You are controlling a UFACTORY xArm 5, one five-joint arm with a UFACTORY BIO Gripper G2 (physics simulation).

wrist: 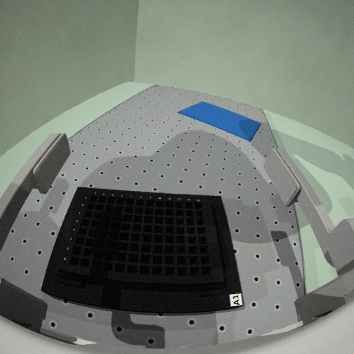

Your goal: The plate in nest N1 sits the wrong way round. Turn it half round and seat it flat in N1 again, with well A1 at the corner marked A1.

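Observation:
The gripper (pixel 170 146) is visible, together with a black well plate (pixel 137 241), a black nest (pixel 120 298) and a flat blue rectangle (pixel 234 123).

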